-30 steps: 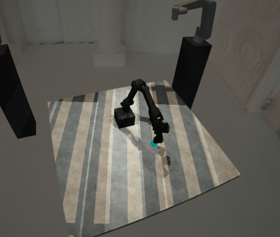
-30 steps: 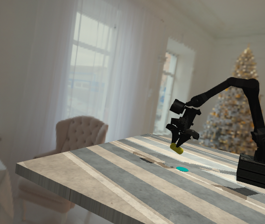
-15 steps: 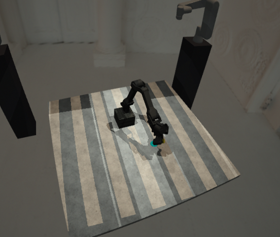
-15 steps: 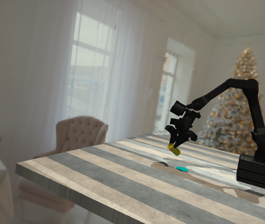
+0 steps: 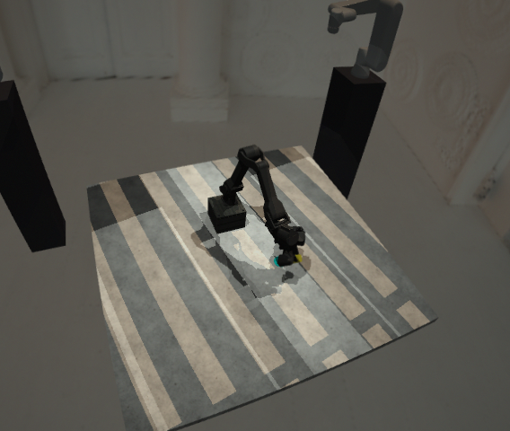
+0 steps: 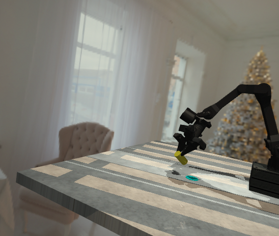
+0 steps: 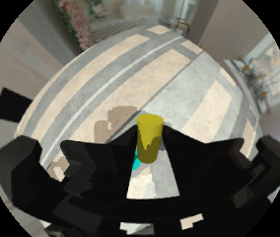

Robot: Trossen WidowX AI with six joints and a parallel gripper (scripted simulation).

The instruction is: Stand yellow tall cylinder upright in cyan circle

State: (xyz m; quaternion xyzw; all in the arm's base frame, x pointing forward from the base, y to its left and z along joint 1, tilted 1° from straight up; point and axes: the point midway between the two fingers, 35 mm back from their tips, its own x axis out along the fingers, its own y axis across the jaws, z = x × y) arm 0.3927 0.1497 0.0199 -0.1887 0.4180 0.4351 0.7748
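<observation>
Right now the cyan circle is 10 cm below my gripper tip, 7 cm behind it and 3 cm to the right of it. The rest, counted from my gripper tip: yellow tall cylinder (2 cm below, 1 cm to the right, 1 cm behind).
</observation>
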